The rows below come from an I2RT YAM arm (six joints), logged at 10 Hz.
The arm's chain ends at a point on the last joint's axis. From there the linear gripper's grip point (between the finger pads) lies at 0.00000 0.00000 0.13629 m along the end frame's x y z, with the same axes.
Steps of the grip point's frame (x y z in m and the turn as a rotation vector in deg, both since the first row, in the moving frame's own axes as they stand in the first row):
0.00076, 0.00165, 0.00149, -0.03, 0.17, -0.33
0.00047, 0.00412, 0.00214, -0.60, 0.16, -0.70
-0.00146, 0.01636, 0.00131, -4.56, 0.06, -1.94
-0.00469, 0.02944, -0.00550, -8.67, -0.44, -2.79
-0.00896, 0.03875, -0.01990, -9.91, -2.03, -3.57
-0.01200, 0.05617, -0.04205, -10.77, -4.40, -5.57
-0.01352, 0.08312, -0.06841, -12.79, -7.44, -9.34
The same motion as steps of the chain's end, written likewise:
0.00036, 0.00158, 0.00149, -0.03, 0.17, -0.33
0.00008, 0.00270, 0.00215, -0.60, 0.16, -0.70
-0.00179, 0.00553, 0.00174, -4.56, 0.06, -1.94
-0.00415, 0.00888, -0.00394, -8.67, -0.44, -2.79
-0.00489, 0.01516, -0.01778, -9.91, -2.03, -3.57
-0.00286, 0.03026, -0.03925, -10.77, -4.40, -5.57
0.00144, 0.05174, -0.06390, -12.79, -7.44, -9.34

